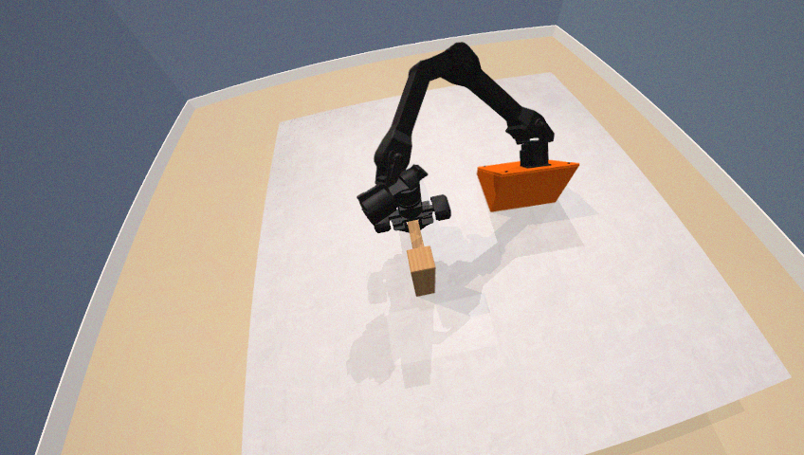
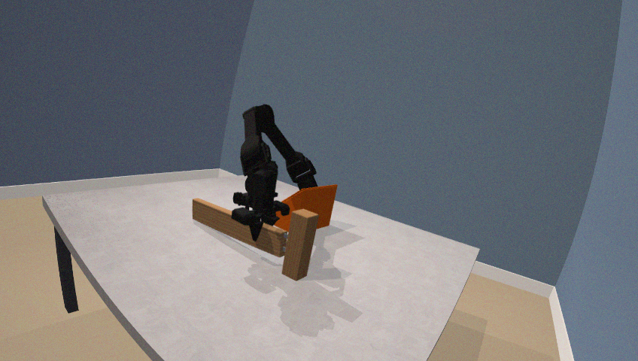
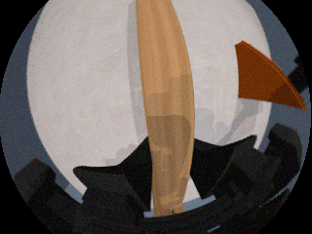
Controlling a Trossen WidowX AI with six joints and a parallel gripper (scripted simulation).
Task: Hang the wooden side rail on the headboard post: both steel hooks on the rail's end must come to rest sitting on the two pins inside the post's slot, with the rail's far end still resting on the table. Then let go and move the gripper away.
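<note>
The headboard post lies 140 mm to the left of my gripper tip, 40 mm above it and 20 mm behind it.
</note>
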